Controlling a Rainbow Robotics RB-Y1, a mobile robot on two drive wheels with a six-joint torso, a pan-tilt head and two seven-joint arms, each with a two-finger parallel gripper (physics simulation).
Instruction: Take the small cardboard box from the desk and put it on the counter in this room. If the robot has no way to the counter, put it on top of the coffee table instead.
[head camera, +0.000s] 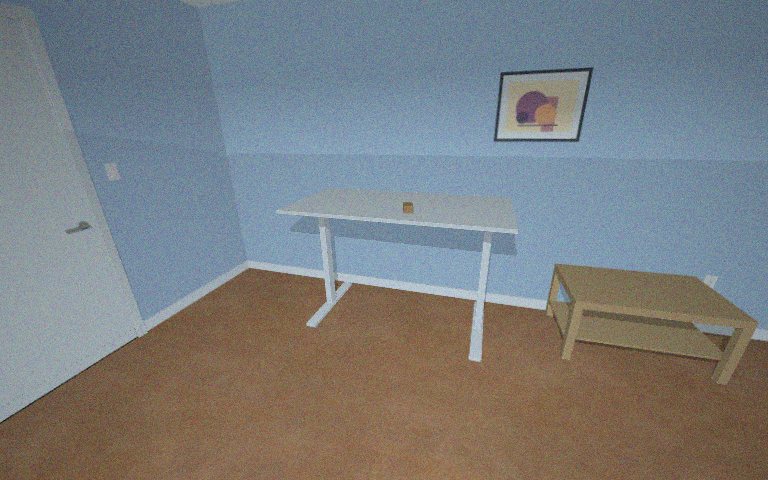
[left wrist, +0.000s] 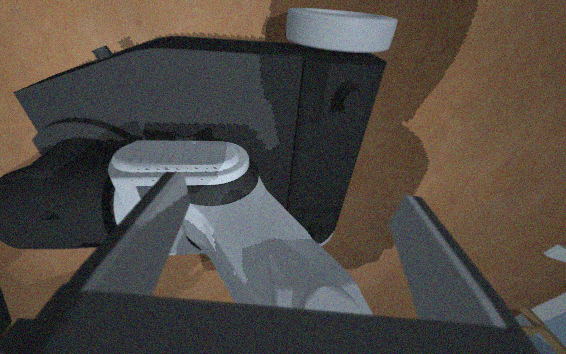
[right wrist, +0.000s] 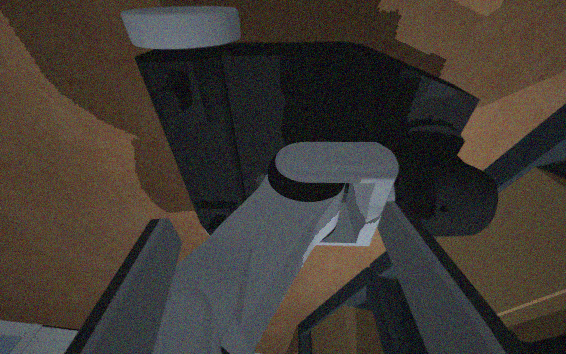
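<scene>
Visible here are a white desk (head camera: 490, 214), a wooden coffee table (head camera: 653, 311) and a framed picture (head camera: 543, 105). The left gripper (left wrist: 292, 198) and the right gripper (right wrist: 279, 222) can be seen as well.
</scene>
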